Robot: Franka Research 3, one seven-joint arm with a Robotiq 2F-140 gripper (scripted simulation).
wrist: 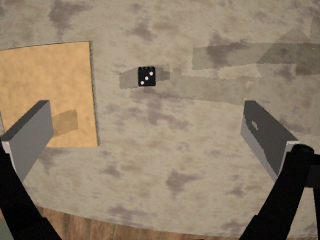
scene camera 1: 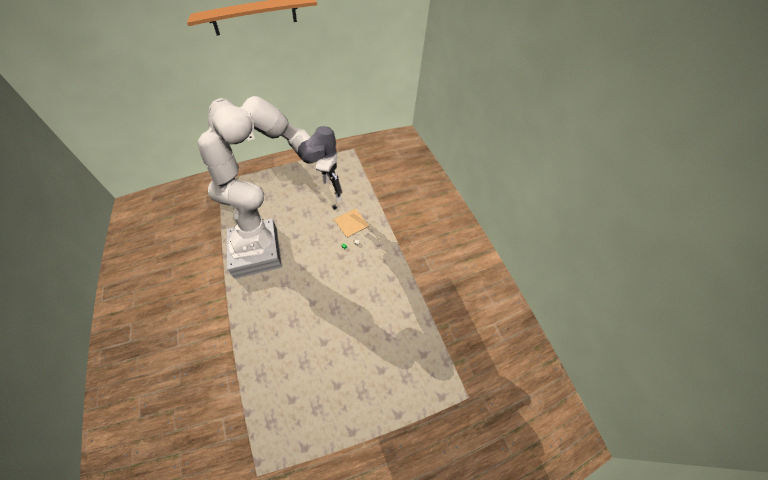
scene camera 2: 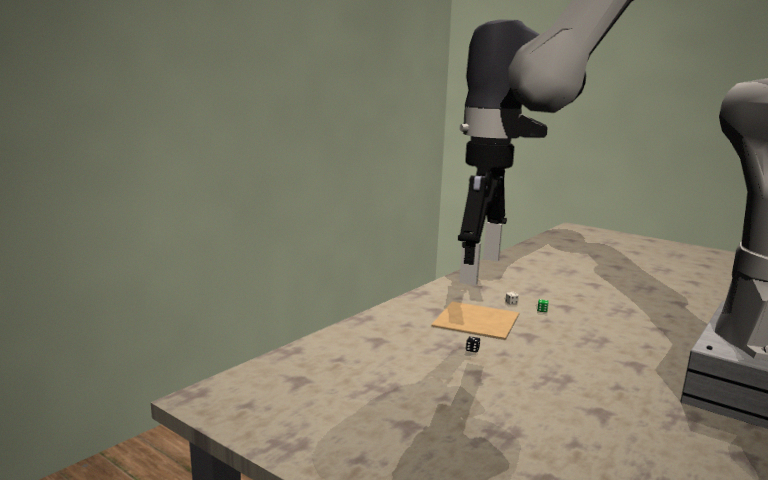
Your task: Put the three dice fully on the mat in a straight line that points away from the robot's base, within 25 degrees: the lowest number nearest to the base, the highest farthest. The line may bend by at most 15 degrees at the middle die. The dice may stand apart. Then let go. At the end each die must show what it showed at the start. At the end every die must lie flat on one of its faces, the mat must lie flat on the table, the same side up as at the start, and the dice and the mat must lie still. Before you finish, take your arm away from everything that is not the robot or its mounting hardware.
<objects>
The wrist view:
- gripper: 147,117
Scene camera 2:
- gripper: 480,270
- tan mat: 496,323
</objects>
